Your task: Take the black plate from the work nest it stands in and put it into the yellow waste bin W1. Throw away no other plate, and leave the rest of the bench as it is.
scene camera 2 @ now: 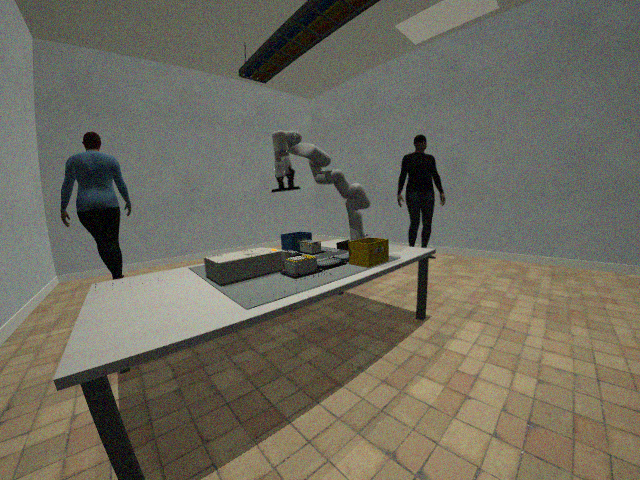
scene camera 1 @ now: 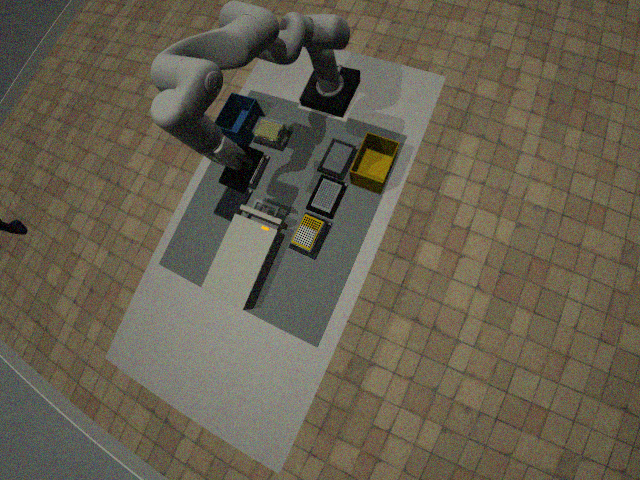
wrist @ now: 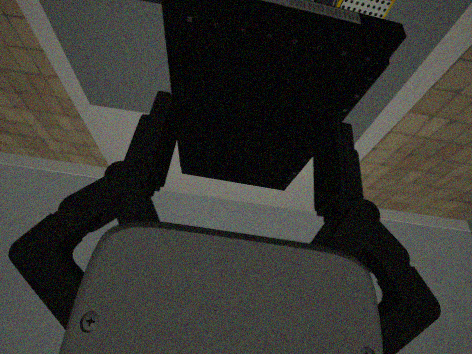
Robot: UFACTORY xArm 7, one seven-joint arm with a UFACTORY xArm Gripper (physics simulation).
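Seen in the pictures: gripper, fingertip midpoint: (scene camera 2: 286, 188) (scene camera 1: 240, 165) (wrist: 251, 124); arm's base, link origin: (scene camera 1: 330, 85).
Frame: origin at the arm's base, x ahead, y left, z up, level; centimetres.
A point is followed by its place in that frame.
The black plate (scene camera 1: 236, 179) @[x 63.8, y 9.6, z 35.8 cm] (scene camera 2: 279, 190) @[x 66.3, y 12.8, z 34.6 cm] (wrist: 250, 75) @[x 56.5, y 7.5, z 36.3 cm] is held level, high above the left side of the bench in scene camera 1. My gripper (scene camera 1: 242, 164) @[x 59.7, y 8.4, z 35.8 cm] (scene camera 2: 285, 186) @[x 59.7, y 8.4, z 35.8 cm] (wrist: 251, 124) @[x 59.7, y 8.4, z 35.8 cm] is shut on it, with one finger at each side in the wrist view. The fingertips are hard to make out in scene camera 1. The yellow waste bin W1 (scene camera 1: 374, 162) @[x 23.6, y 33.8, z -4.9 cm] (scene camera 2: 368, 252) @[x 35.2, y 42.1, z 2.3 cm] stands at the right side of the bench in scene camera 1, well away from the gripper. The held plate hides part of the bench below it.
A blue bin (scene camera 1: 229, 121) @[x 34.4, y -35.4, z -1.2 cm] (scene camera 2: 295, 241) @[x 37.9, y -22.1, z 2.1 cm] stands near a pale plate (scene camera 1: 269, 130) @[x 32.4, y -12.0, z 2.4 cm]. A grey-topped nest (scene camera 1: 337, 158) @[x 29.4, y 19.3, z -3.4 cm], a grey plate (scene camera 1: 327, 194) @[x 45.4, y 23.2, z -3.8 cm] and a yellow tip rack (scene camera 1: 308, 232) @[x 63.8, y 25.9, z 2.3 cm] stand in a row by W1. A long white instrument (scene camera 1: 240, 258) @[x 85.1, y 8.2, z 4.9 cm] (scene camera 2: 242, 266) @[x 90.1, y 18.0, z 1.3 cm] stands on the mat.
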